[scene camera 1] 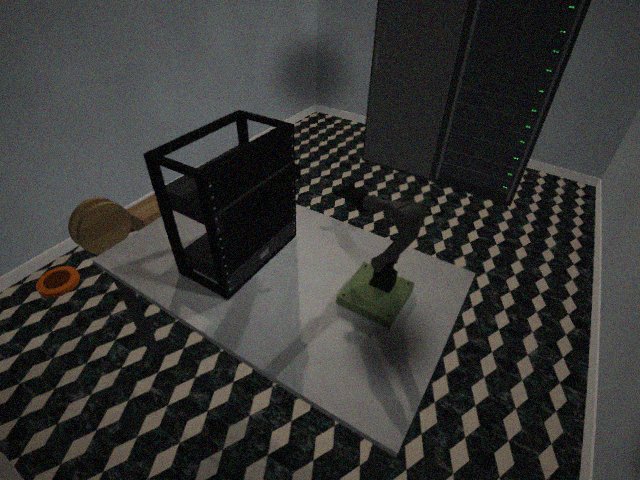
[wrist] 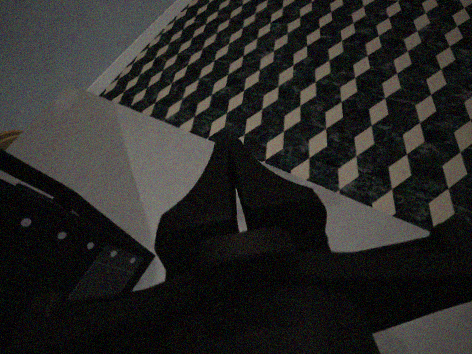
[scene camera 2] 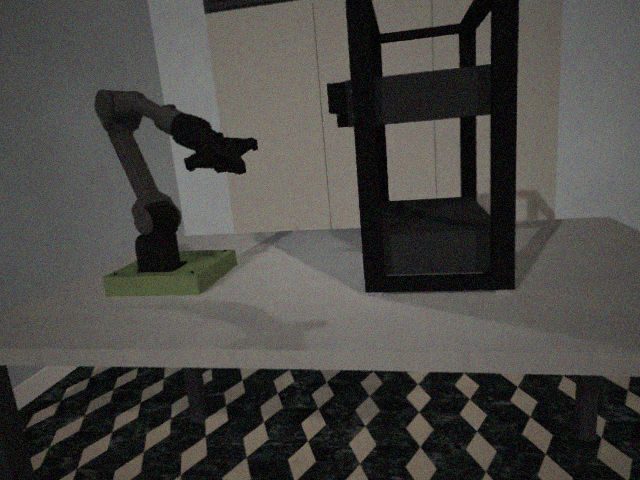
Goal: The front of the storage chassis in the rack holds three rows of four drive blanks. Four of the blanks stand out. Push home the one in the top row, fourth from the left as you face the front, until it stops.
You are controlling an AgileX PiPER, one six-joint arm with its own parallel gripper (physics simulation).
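Note:
The black rack point(scene camera 1: 214, 242) point(scene camera 2: 370, 170) stands on the table. The storage chassis point(scene camera 2: 436, 95) is a dark grey box in its upper part. Dark blocks point(scene camera 2: 338, 98) stand out from the chassis front, at the left of the rack in scene camera 2; which blanks they are I cannot tell. The single rows and the top-row fourth blank cannot be made out in the dark. My gripper point(scene camera 2: 240, 167) point(wrist: 230, 155) is shut, with its fingertips together and nothing between them. It hangs in front of the rack, apart from it and lower than the chassis. Part of the rack shows at the left in the wrist view.
The arm stands on a green base point(scene camera 1: 356, 299) point(scene camera 2: 155, 284) on the pale table point(scene camera 1: 320, 341) point(scene camera 2: 336, 335). A round wooden object point(scene camera 1: 98, 224) is behind the rack, and an orange ring point(scene camera 1: 41, 286) is beyond the table's edge. A tall dark cabinet point(scene camera 1: 413, 82) stands at the back.

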